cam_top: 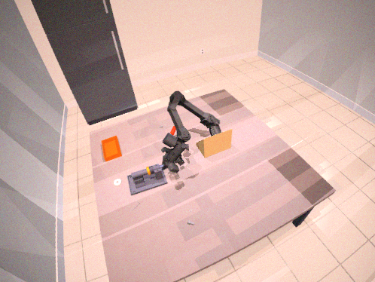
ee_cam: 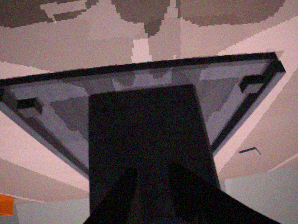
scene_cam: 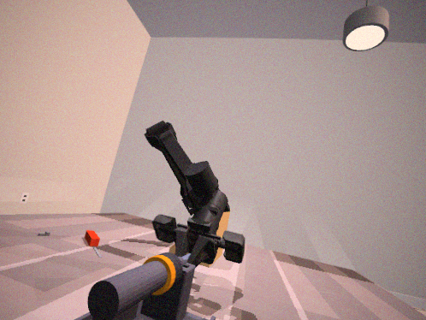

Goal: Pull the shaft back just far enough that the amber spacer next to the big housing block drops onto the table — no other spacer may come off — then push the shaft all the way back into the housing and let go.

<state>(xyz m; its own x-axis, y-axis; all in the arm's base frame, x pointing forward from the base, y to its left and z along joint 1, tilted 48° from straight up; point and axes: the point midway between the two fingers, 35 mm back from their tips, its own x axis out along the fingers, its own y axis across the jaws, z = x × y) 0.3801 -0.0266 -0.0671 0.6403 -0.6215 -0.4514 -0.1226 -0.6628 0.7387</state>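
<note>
The amber spacer is 80 mm ahead of my gripper tip, 10 mm to the right of it and 20 mm above it. The rest, counted from my gripper tip: screw: 370 mm to the left, 50 mm below; red-handled tool: 190 mm behind, 300 mm to the right, 50 mm below; white ring: 280 mm ahead, 90 mm to the right, 50 mm below.
</note>
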